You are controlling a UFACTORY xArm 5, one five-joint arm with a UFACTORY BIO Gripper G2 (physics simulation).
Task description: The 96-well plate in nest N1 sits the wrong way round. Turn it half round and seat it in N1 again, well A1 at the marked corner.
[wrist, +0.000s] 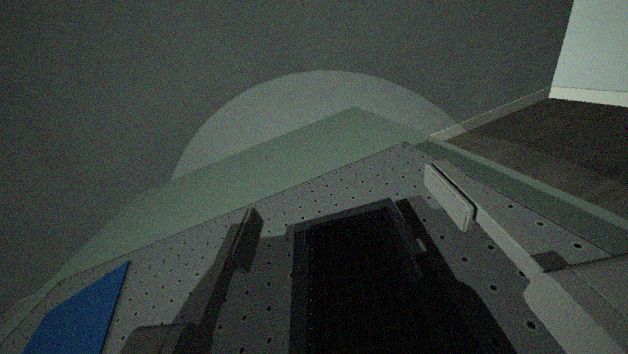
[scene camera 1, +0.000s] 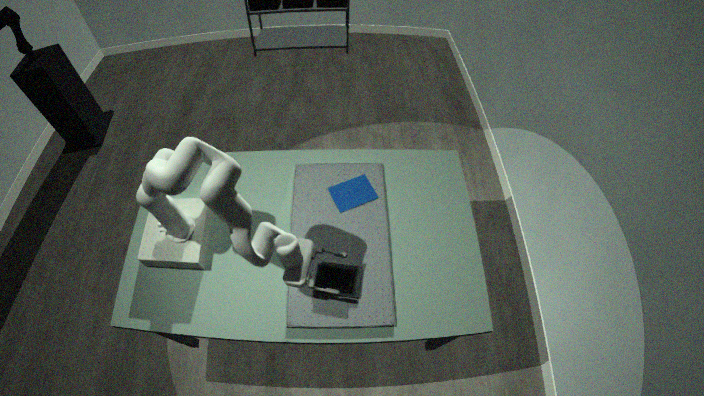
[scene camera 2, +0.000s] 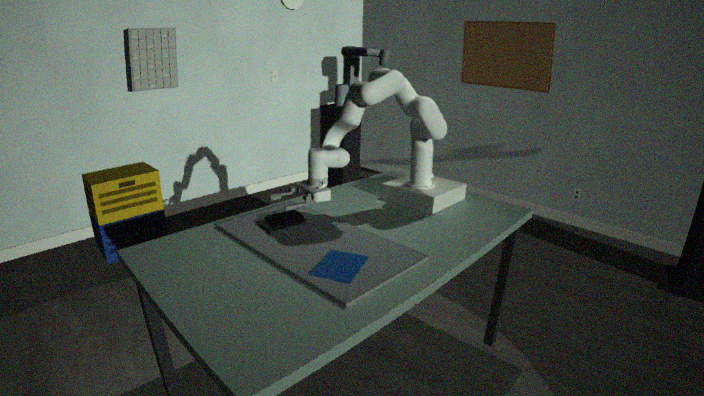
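Note:
The black 96-well plate [scene camera 1: 336, 278] [scene camera 2: 285, 218] [wrist: 350, 280] lies low in the dark frame of nest N1 [scene camera 1: 358, 286] [wrist: 298, 290], on the perforated grey board. Its wells, well A1 and the marked corner are too dark to make out, so its orientation cannot be told. My gripper [scene camera 1: 341, 273] [scene camera 2: 278, 202] [wrist: 350, 215] is open and empty above the plate. In the wrist view one finger is left of the plate and the other right of it, both with a gap to its long sides. In the scene camera 2 view the fingers are clearly above the plate.
A flat blue rectangle [scene camera 1: 352, 193] [scene camera 2: 340, 266] [wrist: 80, 315] lies askew on the other half of the grey board [scene camera 1: 310, 200] [scene camera 2: 390, 260]. My arm's pale base block [scene camera 1: 170, 256] [scene camera 2: 445, 198] stands on the green table [scene camera 1: 430, 240] [scene camera 2: 200, 290].

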